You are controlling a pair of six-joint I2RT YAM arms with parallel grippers.
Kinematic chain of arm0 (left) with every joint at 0, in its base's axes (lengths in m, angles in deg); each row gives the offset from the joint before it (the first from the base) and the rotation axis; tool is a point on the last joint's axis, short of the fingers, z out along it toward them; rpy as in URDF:
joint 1: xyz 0 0 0.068 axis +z
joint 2: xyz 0.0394 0.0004 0.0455 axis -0.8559 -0.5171 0
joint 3: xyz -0.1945 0.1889 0.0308 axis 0.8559 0.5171 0
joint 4: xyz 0.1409 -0.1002 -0.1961 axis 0.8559 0.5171 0
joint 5: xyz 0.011 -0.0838 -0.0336 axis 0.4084 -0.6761 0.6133
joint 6: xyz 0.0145 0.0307 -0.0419 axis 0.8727 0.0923 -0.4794
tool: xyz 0 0 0 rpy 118.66 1.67 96.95
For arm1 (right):
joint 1: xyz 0 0 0.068 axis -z
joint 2: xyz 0.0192 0.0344 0.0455 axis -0.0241 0.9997 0
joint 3: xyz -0.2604 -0.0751 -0.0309 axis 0.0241 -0.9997 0
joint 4: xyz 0.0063 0.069 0.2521 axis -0.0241 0.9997 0
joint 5: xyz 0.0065 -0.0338 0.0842 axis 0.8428 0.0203 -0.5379
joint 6: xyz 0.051 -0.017 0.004 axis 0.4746 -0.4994 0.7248
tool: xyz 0 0 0 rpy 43.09 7.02 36.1
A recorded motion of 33 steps. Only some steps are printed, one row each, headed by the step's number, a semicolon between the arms.
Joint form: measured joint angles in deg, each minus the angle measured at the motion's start. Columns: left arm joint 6, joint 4, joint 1, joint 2, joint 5, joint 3; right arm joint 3, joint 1, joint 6, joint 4, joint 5, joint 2.
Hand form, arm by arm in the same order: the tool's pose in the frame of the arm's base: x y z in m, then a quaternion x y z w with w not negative. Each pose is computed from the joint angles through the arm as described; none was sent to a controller.
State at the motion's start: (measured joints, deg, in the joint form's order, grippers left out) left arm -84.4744 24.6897 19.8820 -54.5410 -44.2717 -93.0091; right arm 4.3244 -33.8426 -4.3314 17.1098 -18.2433 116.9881
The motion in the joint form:
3: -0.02 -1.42 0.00 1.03 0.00 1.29; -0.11 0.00 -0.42 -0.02 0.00 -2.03
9: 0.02 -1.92 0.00 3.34 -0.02 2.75; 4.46 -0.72 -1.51 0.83 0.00 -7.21
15: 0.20 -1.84 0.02 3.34 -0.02 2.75; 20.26 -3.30 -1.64 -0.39 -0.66 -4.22
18: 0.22 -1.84 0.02 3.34 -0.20 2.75; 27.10 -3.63 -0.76 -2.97 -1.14 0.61
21: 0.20 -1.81 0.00 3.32 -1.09 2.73; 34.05 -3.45 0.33 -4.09 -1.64 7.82
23: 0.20 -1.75 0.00 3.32 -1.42 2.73; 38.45 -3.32 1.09 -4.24 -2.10 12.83
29: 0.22 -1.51 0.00 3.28 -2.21 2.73; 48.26 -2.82 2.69 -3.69 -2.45 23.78
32: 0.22 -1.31 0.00 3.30 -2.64 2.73; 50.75 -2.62 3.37 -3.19 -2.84 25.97
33: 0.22 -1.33 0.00 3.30 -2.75 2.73; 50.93 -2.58 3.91 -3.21 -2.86 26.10
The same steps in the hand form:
3: 0.1756 -0.1354 0.2206 -0.05639 0.89227 -0.23833 0.37931; 0.3084 0.2083 0.1650 0.02819 0.97931 0.01231 0.20000
9: 0.1703 -0.1312 0.2209 -0.05662 0.88700 -0.24543 0.38702; 0.3102 0.2154 0.2192 0.02106 0.96359 0.05704 0.26040
15: 0.1703 -0.1311 0.2207 -0.05535 0.88740 -0.24433 0.38699; 0.3322 0.2551 0.2870 0.00992 0.92758 0.13968 0.34638
18: 0.1703 -0.1312 0.2207 -0.05448 0.88753 -0.24536 0.38617; 0.3517 0.2743 0.2949 0.01688 0.91277 0.17010 0.37098
21: 0.1699 -0.1317 0.2207 -0.05097 0.88820 -0.25075 0.38162; 0.3769 0.2931 0.2812 0.02594 0.90989 0.18071 0.37253
23: 0.1698 -0.1318 0.2206 -0.04964 0.88863 -0.25244 0.37967; 0.3926 0.3045 0.2661 0.03103 0.91160 0.18334 0.36661
29: 0.1694 -0.1321 0.2200 -0.04629 0.89017 -0.25570 0.37426; 0.4244 0.3242 0.2273 0.04540 0.91698 0.18025 0.35298
32: 0.1690 -0.1322 0.2198 -0.04455 0.89109 -0.25737 0.37112; 0.4308 0.3271 0.2212 0.05100 0.91758 0.18317 0.34913
33: 0.1690 -0.1322 0.2198 -0.04412 0.89107 -0.25814 0.37069; 0.4315 0.3271 0.2210 0.05562 0.91709 0.18519 0.34865

